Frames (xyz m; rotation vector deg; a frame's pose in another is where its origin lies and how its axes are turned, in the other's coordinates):
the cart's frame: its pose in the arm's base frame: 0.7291 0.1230 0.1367 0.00 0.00 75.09
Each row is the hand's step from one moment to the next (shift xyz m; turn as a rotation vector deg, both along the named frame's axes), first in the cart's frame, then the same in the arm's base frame.
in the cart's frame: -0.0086 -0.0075 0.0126 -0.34 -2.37 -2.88
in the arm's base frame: 0.0050 -0.0102 0.0126 2.20 -0.94 -2.88
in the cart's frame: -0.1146 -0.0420 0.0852 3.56 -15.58 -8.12
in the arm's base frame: 0.0111 -0.1215 0.0852 15.97 -0.57 -8.12
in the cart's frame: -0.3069 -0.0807 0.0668 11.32 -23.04 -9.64
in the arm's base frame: -0.0010 -0.3173 0.0668 25.18 5.01 -9.64
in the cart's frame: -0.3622 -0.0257 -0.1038 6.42 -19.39 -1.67
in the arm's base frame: -0.0684 -0.3566 -0.1038 20.39 1.21 -1.67
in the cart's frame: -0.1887 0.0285 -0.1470 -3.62 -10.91 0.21
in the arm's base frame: -0.0761 -0.1750 -0.1470 9.61 -6.31 0.21
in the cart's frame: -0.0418 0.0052 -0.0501 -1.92 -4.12 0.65
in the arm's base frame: -0.0158 -0.0391 -0.0501 3.49 -2.92 0.65
